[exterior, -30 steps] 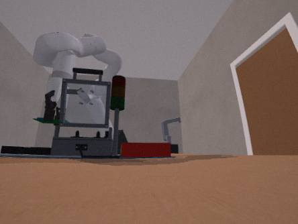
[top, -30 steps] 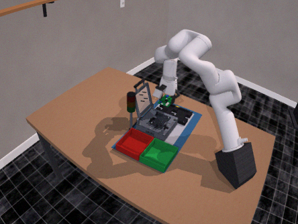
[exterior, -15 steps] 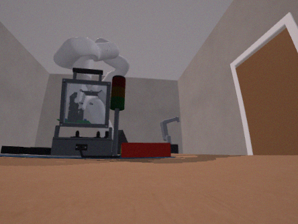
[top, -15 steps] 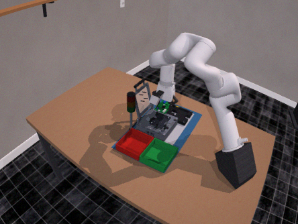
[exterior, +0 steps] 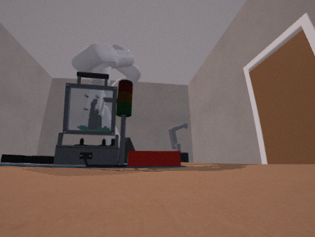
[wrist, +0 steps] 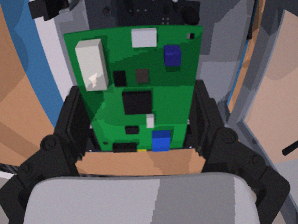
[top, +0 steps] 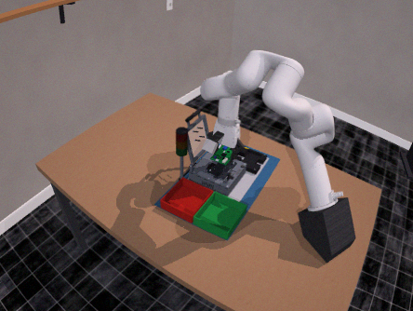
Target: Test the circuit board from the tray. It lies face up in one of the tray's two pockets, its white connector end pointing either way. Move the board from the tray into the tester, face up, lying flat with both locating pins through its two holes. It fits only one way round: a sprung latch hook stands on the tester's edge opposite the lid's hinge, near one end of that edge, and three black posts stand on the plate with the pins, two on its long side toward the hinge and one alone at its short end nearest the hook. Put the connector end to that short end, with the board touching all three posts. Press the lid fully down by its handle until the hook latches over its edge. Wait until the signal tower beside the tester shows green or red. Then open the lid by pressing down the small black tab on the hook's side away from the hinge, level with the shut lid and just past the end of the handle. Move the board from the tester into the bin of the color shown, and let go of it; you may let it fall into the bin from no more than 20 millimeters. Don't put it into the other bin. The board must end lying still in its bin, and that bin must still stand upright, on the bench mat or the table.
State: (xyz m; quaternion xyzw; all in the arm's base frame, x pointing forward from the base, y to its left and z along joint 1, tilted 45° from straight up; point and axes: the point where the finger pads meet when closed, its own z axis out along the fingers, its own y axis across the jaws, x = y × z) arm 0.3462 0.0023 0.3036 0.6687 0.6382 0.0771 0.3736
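The tester plate is 60 mm below my hand, 10 mm to the left of it and 10 mm ahead of it. Also, from my hand: tester lid (120 mm ahead, 50 mm above, 20 mm to the right); then green circuit board (right at my hand); then black latch block (80 mm to the left, 50 mm below, 50 mm behind).
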